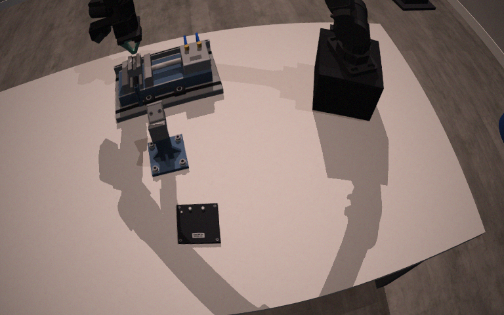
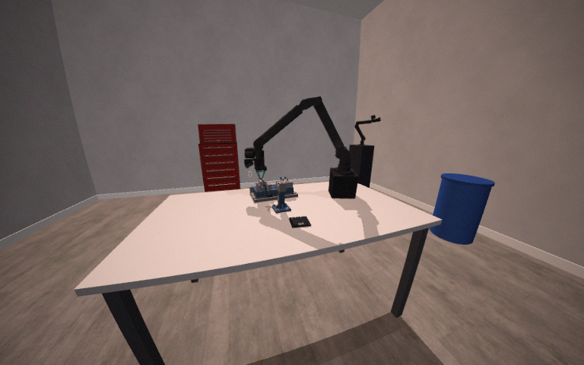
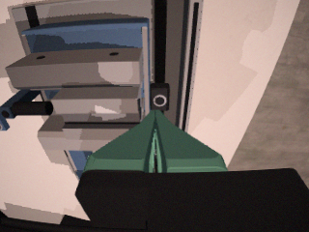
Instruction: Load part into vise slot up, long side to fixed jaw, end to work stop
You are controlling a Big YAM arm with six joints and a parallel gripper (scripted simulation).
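Right now my hand is 40 mm to the right of the part and 10 mm above it. Also, from my hand: fixed jaw (60 mm to the left, 40 mm below, 30 mm ahead); moving jaw (60 mm to the left, 40 mm below, 30 mm behind); dark short rod (110 mm to the left, 20 mm below, 10 mm ahead).
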